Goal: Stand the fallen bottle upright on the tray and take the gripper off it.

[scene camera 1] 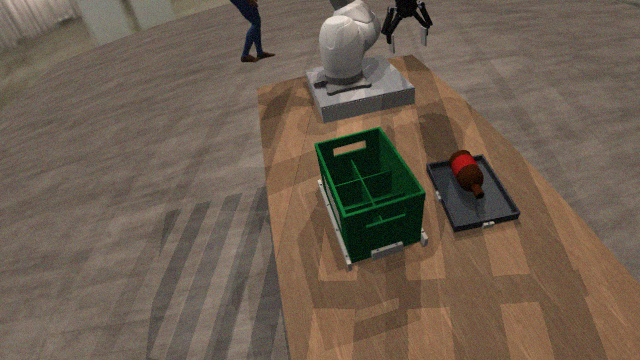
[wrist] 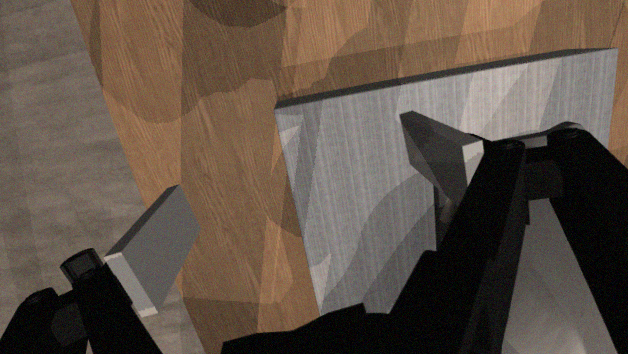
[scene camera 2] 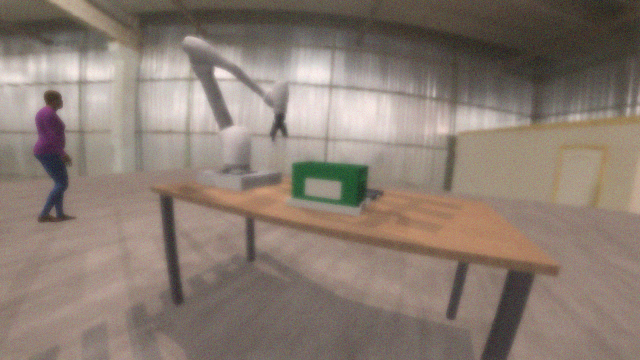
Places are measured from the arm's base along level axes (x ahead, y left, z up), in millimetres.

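Where they show: gripper, fingertip midpoint: (scene camera 1: 408, 48) (wrist: 295, 173) (scene camera 2: 279, 147); arm's base, link origin: (scene camera 1: 344, 82) (scene camera 2: 237, 172).
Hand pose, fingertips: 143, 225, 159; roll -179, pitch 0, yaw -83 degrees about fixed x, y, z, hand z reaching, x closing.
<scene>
Things, the pixels of their top centre, and the offset from my fingertips, as dx, dy, dz. "spot": a spot on its surface instead.
- brown bottle, top centre: (scene camera 1: 471, 166) +513, -30, -152
- dark tray, surface spot: (scene camera 1: 487, 221) spot: +659, -52, -213
- green crate, top centre: (scene camera 1: 364, 165) (scene camera 2: 332, 164) +508, -336, -56
- pale fixture, surface spot: (scene camera 1: 336, 232) (scene camera 2: 333, 205) spot: +565, -437, -202
A brown bottle (scene camera 1: 468, 172) with a red label lies on its side on the dark tray (scene camera 1: 487, 221), its base over the tray's far rim and its neck toward scene camera 1. The bottle does not show in the wrist view. My gripper (scene camera 1: 408, 44) (scene camera 2: 279, 137) (wrist: 295, 173) is open and empty, high above the far end of the table near the arm's base, well away from the bottle. In scene camera 2 the crate hides the bottle and most of the tray (scene camera 2: 375, 192).
A green crate (scene camera 1: 387, 232) (scene camera 2: 355, 185) with inner dividers stands beside the tray, on a pale fixture (scene camera 1: 336, 232) (scene camera 2: 327, 206). The arm's base stands on a grey metal block (scene camera 1: 367, 106) (scene camera 2: 245, 181) (wrist: 350, 150). A person (scene camera 1: 252, 25) (scene camera 2: 51, 150) stands on the floor beyond the table.
</scene>
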